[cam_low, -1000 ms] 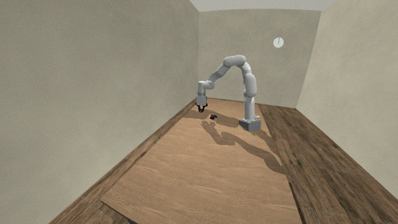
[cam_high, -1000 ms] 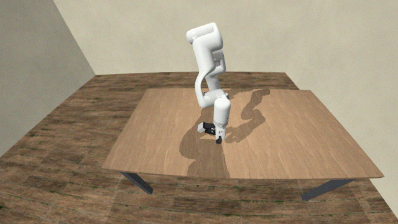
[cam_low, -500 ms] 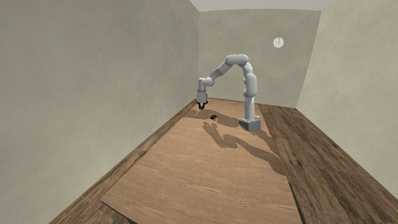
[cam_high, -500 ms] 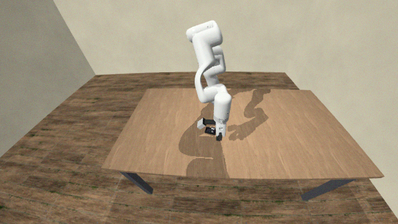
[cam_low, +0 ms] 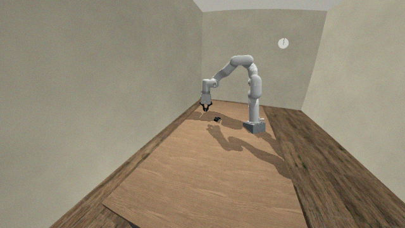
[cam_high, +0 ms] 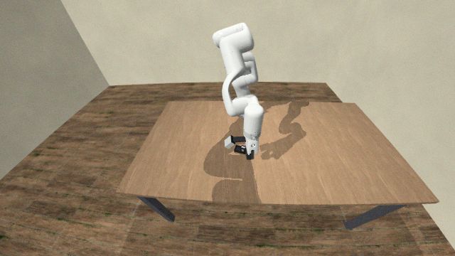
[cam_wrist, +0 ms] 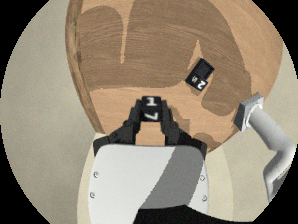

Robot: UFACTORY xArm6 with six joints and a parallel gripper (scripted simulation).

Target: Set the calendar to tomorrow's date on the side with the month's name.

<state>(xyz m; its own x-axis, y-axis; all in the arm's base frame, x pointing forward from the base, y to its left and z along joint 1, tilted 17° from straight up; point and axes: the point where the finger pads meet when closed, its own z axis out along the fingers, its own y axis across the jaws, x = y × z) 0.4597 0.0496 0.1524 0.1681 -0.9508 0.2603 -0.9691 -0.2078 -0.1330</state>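
The calendar cube is 110 mm behind my hand, 30 mm to the right of it and 110 mm below it.
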